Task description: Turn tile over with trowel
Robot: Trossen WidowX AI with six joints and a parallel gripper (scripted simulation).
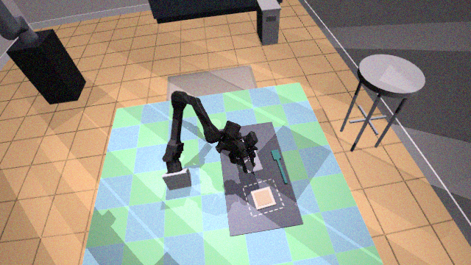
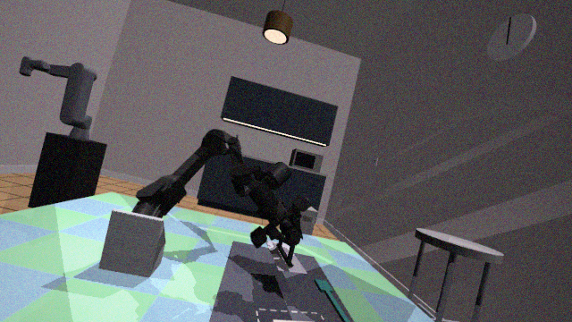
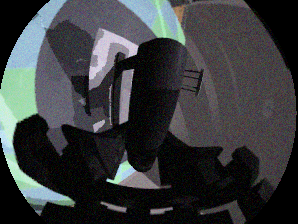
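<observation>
The dark-handled float is 20 mm behind my gripper tip, 10 mm to the right of it and 10 mm below it. The rest, counted from my gripper tip: teal trowel (130 mm below, 130 mm ahead); mat (150 mm below, 30 mm to the right, 10 mm behind); tile (190 mm to the right, 130 mm below, 10 mm ahead).
</observation>
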